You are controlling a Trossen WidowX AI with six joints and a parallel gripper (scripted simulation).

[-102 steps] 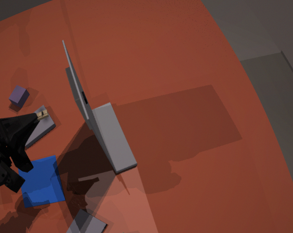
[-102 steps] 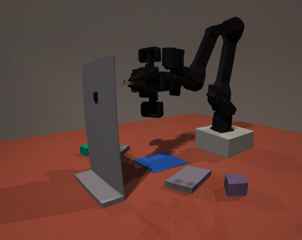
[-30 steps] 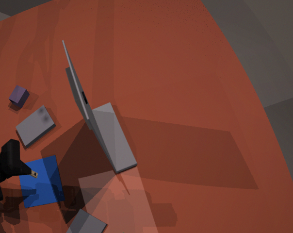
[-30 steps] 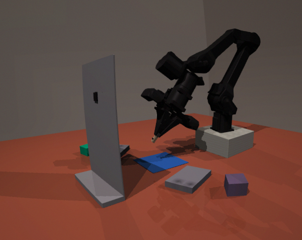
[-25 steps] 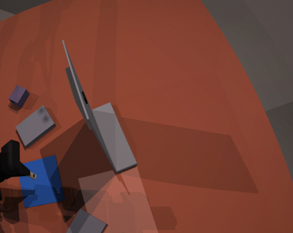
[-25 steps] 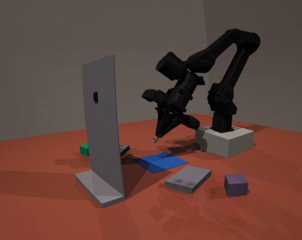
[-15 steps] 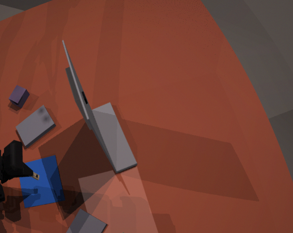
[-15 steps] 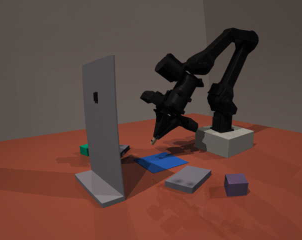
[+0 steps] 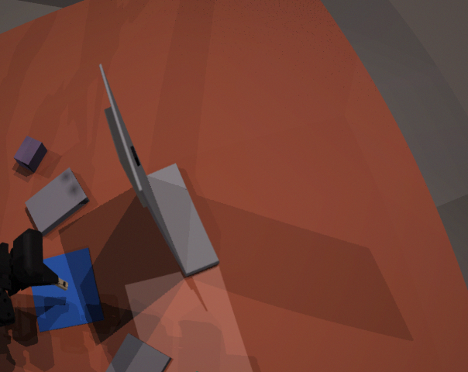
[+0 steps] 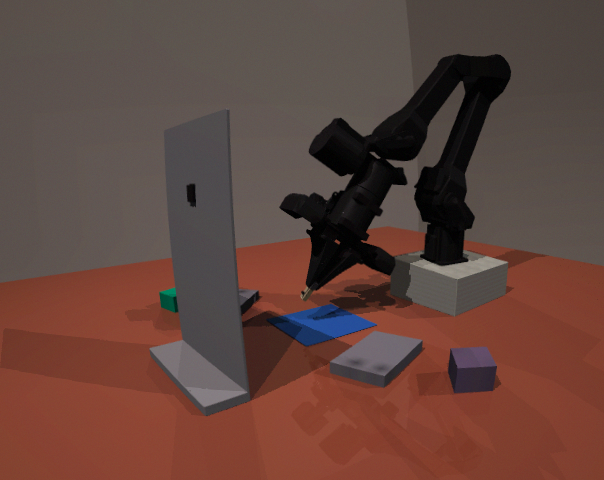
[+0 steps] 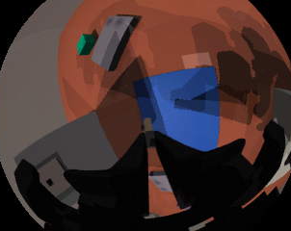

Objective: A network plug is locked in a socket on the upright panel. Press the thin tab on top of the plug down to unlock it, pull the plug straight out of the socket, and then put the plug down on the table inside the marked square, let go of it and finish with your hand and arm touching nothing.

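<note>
Right now the blue marked square is 60 mm below my gripper tip and 10 mm behind it. Round my gripper tip: green block (180 mm ahead, 170 mm to the right, 40 mm below); grey upright panel (170 mm ahead, 90 mm to the left, 70 mm above); network plug (right at my gripper tip).
</note>
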